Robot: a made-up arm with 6 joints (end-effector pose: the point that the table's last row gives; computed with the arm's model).
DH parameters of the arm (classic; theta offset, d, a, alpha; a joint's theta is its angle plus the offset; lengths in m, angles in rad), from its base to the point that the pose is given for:
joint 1: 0 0.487 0.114 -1.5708
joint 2: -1.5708 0 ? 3.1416
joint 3: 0 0 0.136 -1.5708
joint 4: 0 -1.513 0 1.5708
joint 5: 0 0 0 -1.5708
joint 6: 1.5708 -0.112 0 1.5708
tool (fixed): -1.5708 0 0 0
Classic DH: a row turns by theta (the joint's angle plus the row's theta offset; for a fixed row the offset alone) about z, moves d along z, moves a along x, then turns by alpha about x.
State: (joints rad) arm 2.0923 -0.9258 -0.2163 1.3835 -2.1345 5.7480
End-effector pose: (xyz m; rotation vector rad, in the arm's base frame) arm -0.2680 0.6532 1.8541 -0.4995 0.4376 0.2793
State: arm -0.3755 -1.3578 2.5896 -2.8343 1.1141 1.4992
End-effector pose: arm -1.3849 0.5132 -0.5517 0.1648 -2.1846 1.8594
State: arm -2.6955 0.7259 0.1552 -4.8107 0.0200 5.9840
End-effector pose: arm -1.7313 -0.8304 0.1351 0.2755 1.4768 -1.9423
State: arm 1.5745 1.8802 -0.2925 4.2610 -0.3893 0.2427
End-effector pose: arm -0.0377 -0.1502 -1.1005 -0.1276 1.8155 -0.6243
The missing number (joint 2, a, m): 0.55
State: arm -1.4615 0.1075 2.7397 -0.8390 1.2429 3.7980
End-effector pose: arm -0.2181 1.2640 1.6086 -0.4641 0.3159 2.4788
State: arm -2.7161 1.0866 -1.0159 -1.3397 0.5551 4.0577
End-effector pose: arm 0.0543 0.0877 -0.7189 0.3798 1.3699 0.6019
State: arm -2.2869 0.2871 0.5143 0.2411 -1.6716 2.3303
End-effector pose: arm -1.1535 -1.2850 1.3798 0.0515 1.8308 0.0576
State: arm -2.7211 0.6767 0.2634 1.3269 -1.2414 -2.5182
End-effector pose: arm -1.7961 -0.6905 0.3947 -0.0323 0.8324 2.0009
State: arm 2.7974 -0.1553 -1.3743 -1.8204 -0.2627 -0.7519
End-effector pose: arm -0.6891 0.2171 -0.4421 -0.2598 2.0445 0.1863
